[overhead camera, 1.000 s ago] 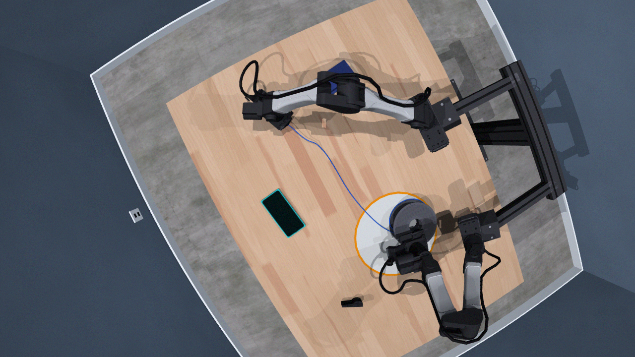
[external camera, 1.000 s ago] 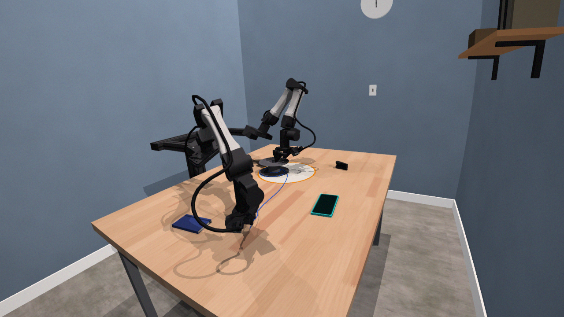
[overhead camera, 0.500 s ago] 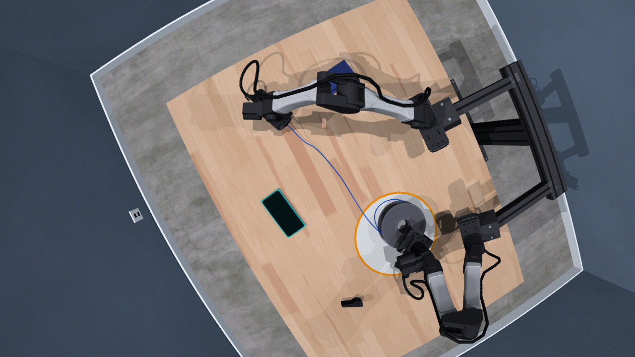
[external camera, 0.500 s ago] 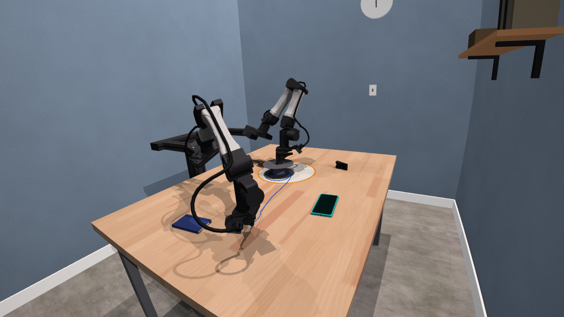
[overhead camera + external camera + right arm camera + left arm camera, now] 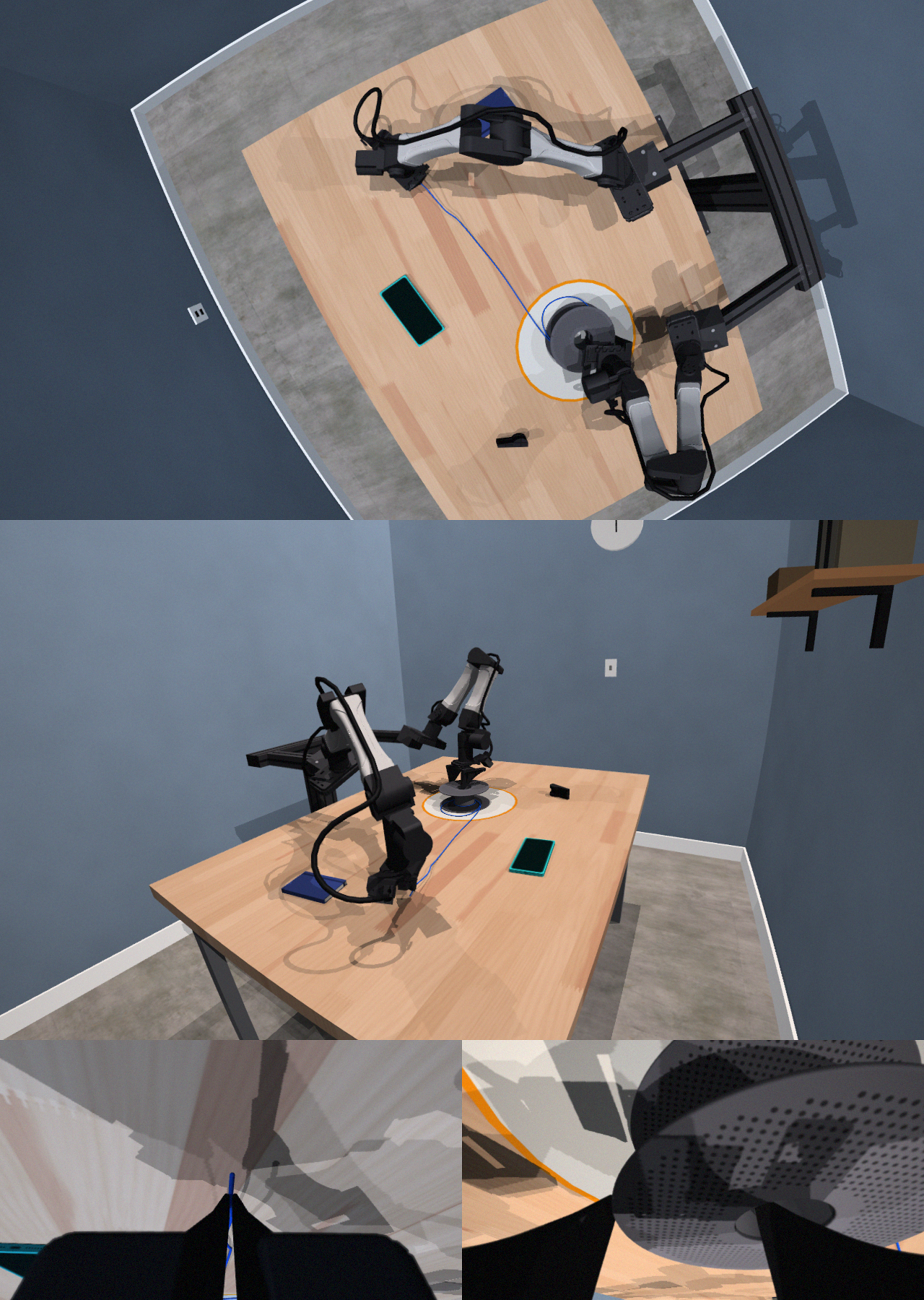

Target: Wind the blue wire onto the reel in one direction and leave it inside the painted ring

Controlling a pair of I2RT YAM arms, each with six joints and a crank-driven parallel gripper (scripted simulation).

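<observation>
My left gripper is now 5 cm short of the dark grey reel, 3 cm to the left of it and 2 cm above it. Round my left hand: orange painted ring: 6 cm below, 5 cm ahead; then black clip-like object: 35 cm ahead, 18 cm to the left, 4 cm below.
</observation>
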